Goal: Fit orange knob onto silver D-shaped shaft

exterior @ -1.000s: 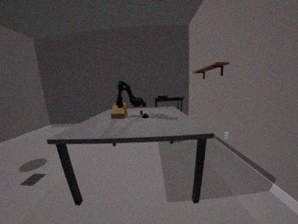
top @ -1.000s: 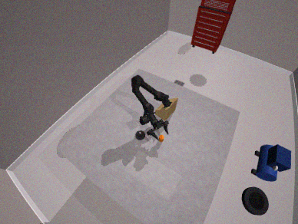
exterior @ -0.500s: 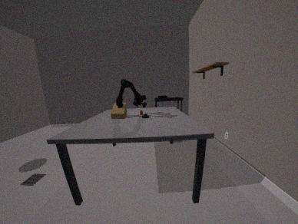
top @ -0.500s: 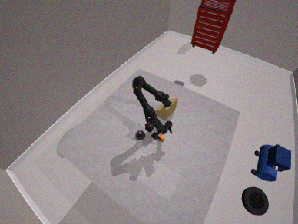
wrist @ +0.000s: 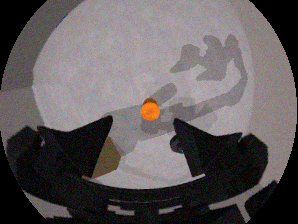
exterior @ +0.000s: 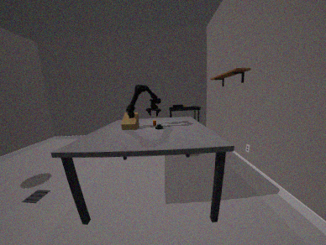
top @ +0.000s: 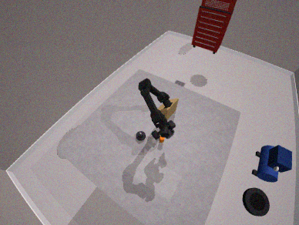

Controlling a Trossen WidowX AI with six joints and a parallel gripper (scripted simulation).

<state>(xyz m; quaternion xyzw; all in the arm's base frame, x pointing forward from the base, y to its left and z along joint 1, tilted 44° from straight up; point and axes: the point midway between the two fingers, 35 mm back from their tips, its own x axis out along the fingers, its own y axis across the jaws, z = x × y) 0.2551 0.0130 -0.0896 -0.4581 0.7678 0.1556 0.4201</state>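
The orange knob is 10 mm ahead of my gripper tip, 10 mm to the right of it and 70 mm below it. The rest, counted from my gripper tip: dark round pedestal (50 mm ahead, 190 mm to the right, 80 mm below).
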